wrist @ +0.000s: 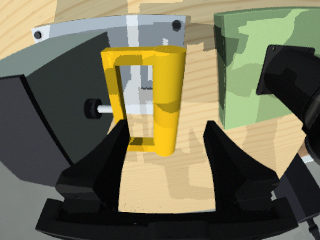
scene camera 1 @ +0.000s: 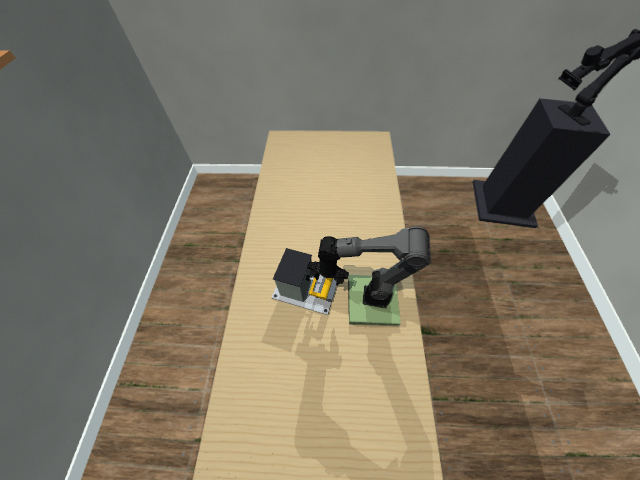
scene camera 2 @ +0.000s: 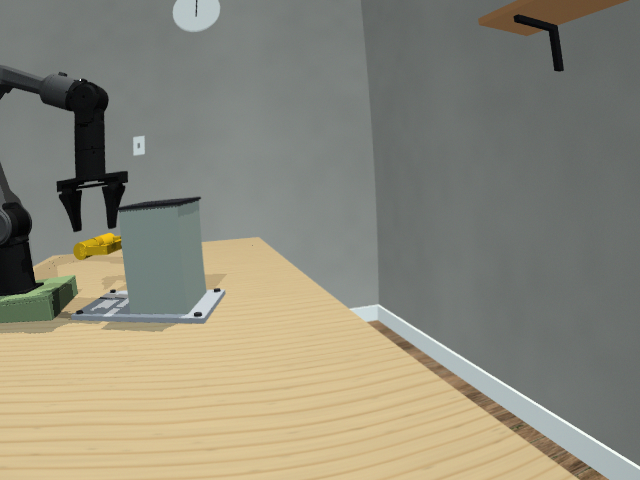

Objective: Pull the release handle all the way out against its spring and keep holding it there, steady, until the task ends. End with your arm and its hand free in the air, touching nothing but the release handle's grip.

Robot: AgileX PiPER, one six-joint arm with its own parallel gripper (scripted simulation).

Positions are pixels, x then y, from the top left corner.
Labels:
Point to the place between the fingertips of my gripper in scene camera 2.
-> At 94, 229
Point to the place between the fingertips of my gripper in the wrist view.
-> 166, 128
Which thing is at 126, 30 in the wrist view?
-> A baseplate.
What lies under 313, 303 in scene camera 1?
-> A baseplate.

